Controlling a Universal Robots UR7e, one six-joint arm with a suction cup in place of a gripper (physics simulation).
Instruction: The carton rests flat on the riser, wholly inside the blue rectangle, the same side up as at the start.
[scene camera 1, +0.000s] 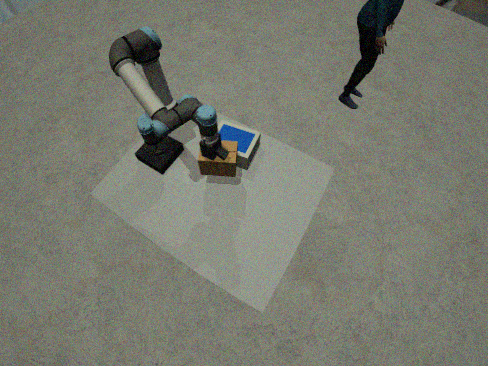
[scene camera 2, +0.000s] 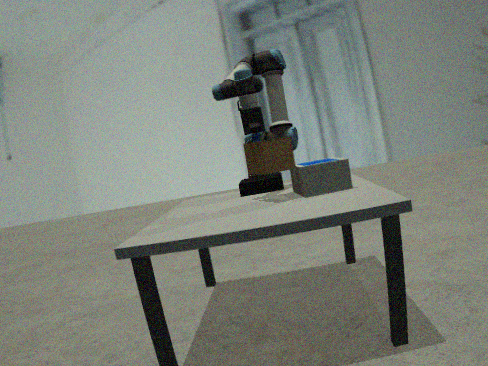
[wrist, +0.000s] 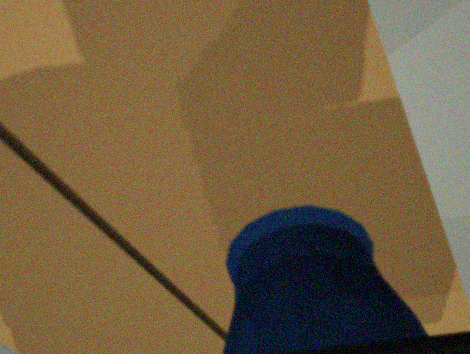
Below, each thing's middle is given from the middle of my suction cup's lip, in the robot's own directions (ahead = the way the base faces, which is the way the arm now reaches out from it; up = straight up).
Right now the brown carton (scene camera 2: 270, 156) is 8 cm below my suction cup, 4 cm to the left of it and 1 cm ahead of it.
